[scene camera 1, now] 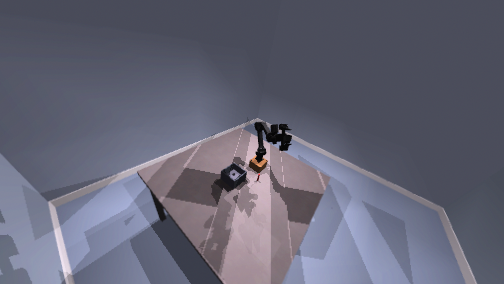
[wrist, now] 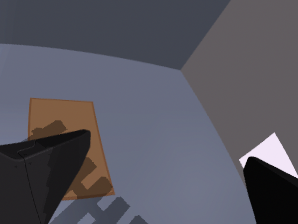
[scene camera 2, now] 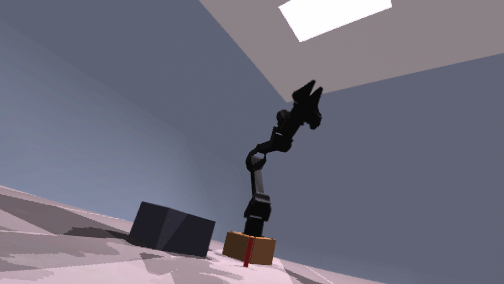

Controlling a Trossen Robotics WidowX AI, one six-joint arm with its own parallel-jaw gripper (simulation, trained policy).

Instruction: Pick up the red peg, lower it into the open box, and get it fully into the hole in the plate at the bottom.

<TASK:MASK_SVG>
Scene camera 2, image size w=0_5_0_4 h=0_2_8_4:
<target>gripper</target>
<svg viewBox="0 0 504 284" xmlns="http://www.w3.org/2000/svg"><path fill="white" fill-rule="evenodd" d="M312 80L293 92L292 96L296 102L294 102L291 112L287 113L287 120L298 127L304 125L303 122L309 123L310 129L314 130L321 124L322 114L319 112L318 104L323 88L321 86L318 87L310 95L315 85L315 81Z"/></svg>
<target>dark box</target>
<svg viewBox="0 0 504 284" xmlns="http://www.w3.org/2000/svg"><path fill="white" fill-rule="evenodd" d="M142 201L129 236L155 250L207 256L216 221Z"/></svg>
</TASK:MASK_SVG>
